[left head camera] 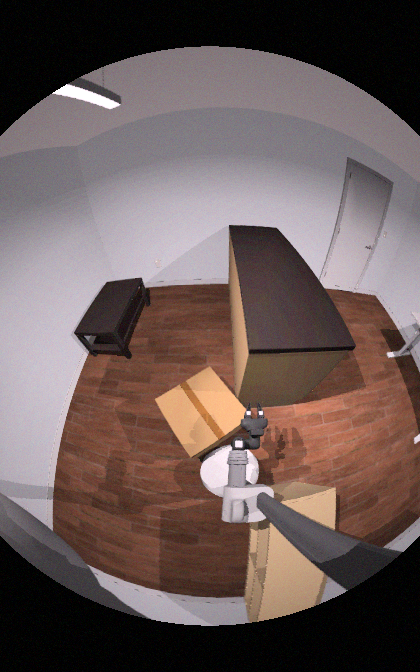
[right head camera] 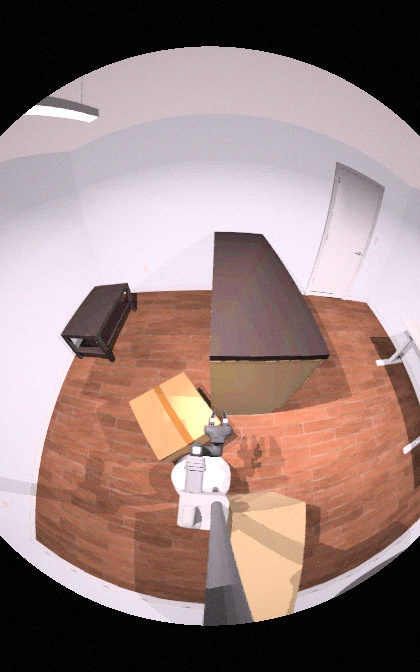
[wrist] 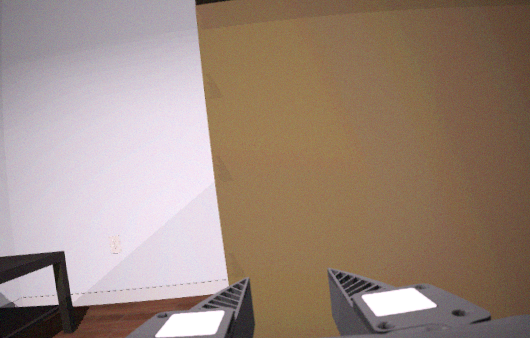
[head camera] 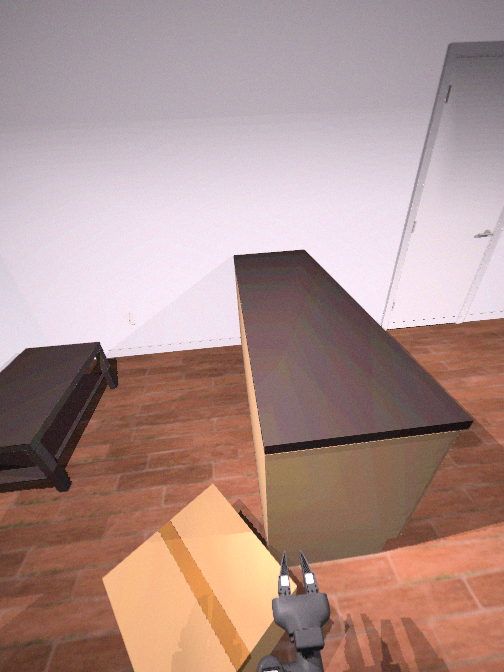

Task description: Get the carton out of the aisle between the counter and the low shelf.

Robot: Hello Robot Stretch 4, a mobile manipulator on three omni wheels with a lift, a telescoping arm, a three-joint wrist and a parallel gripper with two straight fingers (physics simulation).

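Places are measured from the robot's base along level axes (x right, y back, z down), in centimetres.
Pixels of known places: gripper, fingertip midpoint: (left head camera: 253,401) (right head camera: 218,408) (wrist: 290,296) (head camera: 292,551).
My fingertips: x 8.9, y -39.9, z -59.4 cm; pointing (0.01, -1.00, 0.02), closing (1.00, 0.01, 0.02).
Note:
Behind a point stands the place of what it marks.
The tan carton (head camera: 146,586) {x -38.2, y -41.7, z -37.9 cm} (left head camera: 220,400) {x -8.9, y -47.4, z -37.9 cm} (right head camera: 150,415) {x -35.1, y -37.6, z -37.8 cm}, with a brown tape strip, stands turned on the floor beside the near left corner of the dark-topped counter (head camera: 336,369) {x 32.4, y -82.5, z -88.3 cm} (left head camera: 285,300) {x 27.3, y -88.0, z -88.2 cm} (right head camera: 255,300) {x 27.7, y -93.8, z -88.3 cm} (wrist: 360,150) {x 17.5, y -54.7, z -67.2 cm}. The low shelf (left head camera: 295,575) (right head camera: 270,575) {x 39.7, y 58.7, z -58.3 cm}, light wood, stands at the bottom of both side head views, partly behind my arm. My gripper (head camera: 292,553) {x 8.9, y -40.0, z -59.4 cm} (left head camera: 254,406) {x 8.9, y -40.0, z -59.4 cm} (right head camera: 219,414) {x 8.9, y -40.0, z -59.4 cm} (wrist: 290,296) {x 8.9, y -40.0, z -59.4 cm} is open and empty, above the carton's right edge in the head view and facing the counter's end panel. Whether it touches the carton cannot be told.
A dark low table (head camera: 37,390) {x -127.8, y -138.4, z -42.2 cm} (left head camera: 110,305) {x -130.3, y -137.1, z -42.2 cm} (right head camera: 95,310) {x -129.9, y -135.5, z -42.2 cm} with a lower board stands at the left near the wall. My white round base (left head camera: 212,472) {x -11.7, y 1.1, z -18.7 cm} (right head camera: 200,475) is close to the carton's near side. A door (head camera: 450,189) {x 172.7, y -240.8, z -125.9 cm} (left head camera: 360,230) {x 190.0, y -241.3, z -110.2 cm} (right head camera: 347,235) {x 184.7, y -241.1, z -110.1 cm} is beyond the counter, and white table legs show at the right.

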